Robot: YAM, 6 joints.
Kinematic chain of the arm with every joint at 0, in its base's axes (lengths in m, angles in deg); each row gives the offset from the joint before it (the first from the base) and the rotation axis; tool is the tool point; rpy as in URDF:
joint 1: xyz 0 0 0.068 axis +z
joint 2: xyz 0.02 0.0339 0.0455 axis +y
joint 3: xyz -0.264 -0.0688 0 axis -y
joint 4: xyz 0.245 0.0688 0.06 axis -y
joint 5: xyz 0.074 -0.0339 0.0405 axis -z
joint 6: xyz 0.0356 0 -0.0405 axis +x
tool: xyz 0 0 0 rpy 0 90 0
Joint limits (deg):
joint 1: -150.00..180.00
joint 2: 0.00..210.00
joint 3: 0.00..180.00
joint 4: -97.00..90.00
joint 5: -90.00..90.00
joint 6: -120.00..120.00
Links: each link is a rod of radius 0.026 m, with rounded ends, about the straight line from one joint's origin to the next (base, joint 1, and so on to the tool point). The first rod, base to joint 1, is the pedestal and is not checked.
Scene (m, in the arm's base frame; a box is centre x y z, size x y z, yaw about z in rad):
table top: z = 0
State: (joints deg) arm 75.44 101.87 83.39 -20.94 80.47 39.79
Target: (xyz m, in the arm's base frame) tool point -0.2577 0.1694 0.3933
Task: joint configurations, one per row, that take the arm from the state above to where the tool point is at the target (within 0.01 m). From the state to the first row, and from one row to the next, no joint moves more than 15 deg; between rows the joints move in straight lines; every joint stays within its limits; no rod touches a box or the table.
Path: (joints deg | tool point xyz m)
1: 88.41 98.75 83.06 -21.52 80.62 39.79 | 0.0455 0.3747 0.3177
2: 101.37 95.63 82.73 -22.10 80.77 39.79 | -0.0372 0.3632 0.3343
3: 114.34 92.50 82.40 -22.67 80.91 39.79 | -0.1123 0.3336 0.3503
4: 127.30 89.38 82.08 -23.25 81.06 39.79 | -0.1758 0.2888 0.3654
5: 140.27 86.26 81.75 -23.83 81.21 39.79 | -0.2249 0.2327 0.3798
6: 153.23 83.14 81.42 -24.41 81.36 39.79 | -0.2577 0.1694 0.3933

